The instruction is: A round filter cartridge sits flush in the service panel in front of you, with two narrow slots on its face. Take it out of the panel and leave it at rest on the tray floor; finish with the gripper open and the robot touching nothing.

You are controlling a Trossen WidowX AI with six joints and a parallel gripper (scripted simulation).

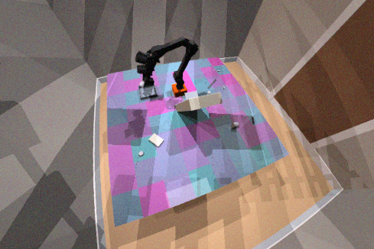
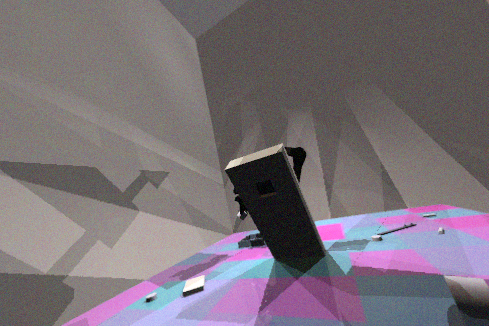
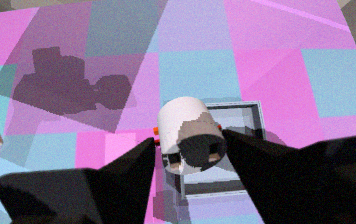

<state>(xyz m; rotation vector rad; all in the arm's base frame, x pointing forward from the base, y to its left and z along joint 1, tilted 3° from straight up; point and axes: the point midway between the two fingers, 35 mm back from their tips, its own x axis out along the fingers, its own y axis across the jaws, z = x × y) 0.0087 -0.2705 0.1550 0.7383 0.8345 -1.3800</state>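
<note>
Now: the grey framed dish 70 mm behind my gripper tip, 10 mm to the left of it and 160 mm below it. Also, from my gripper tip: round filter cartridge (right at my gripper tip); then flat white block (410 mm ahead, 160 mm below).
</note>
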